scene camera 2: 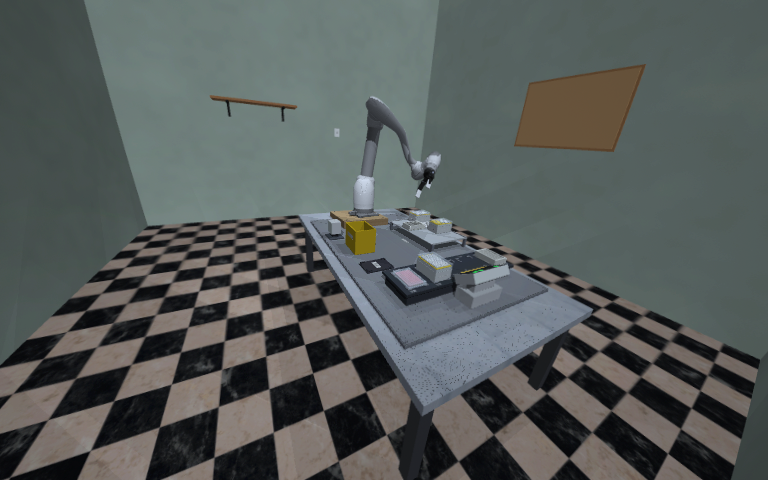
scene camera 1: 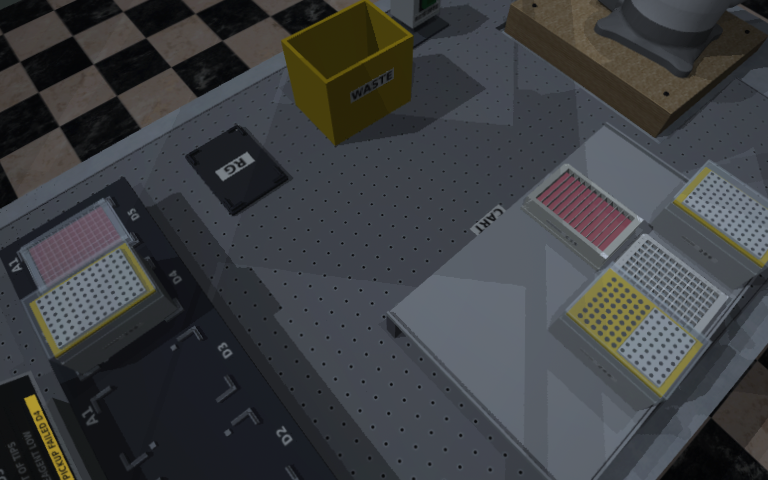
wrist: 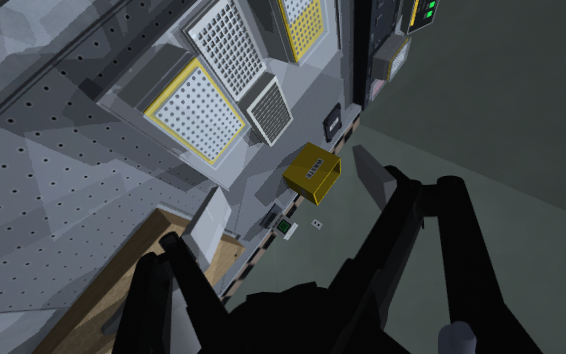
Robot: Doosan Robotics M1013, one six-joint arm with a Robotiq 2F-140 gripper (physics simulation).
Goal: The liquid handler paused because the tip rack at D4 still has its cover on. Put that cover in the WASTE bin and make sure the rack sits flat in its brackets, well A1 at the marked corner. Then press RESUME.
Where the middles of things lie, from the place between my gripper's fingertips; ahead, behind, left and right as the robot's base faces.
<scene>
My gripper is now 11 cm short of the yellow WASTE bin [scene camera 1: 346, 71], 57 cm to the left of it and 20 cm above it. The rest, counted from my hand: black RG pad [scene camera 1: 236, 169] (33 cm ahead, 61 cm to the right, 26 cm below).
</scene>
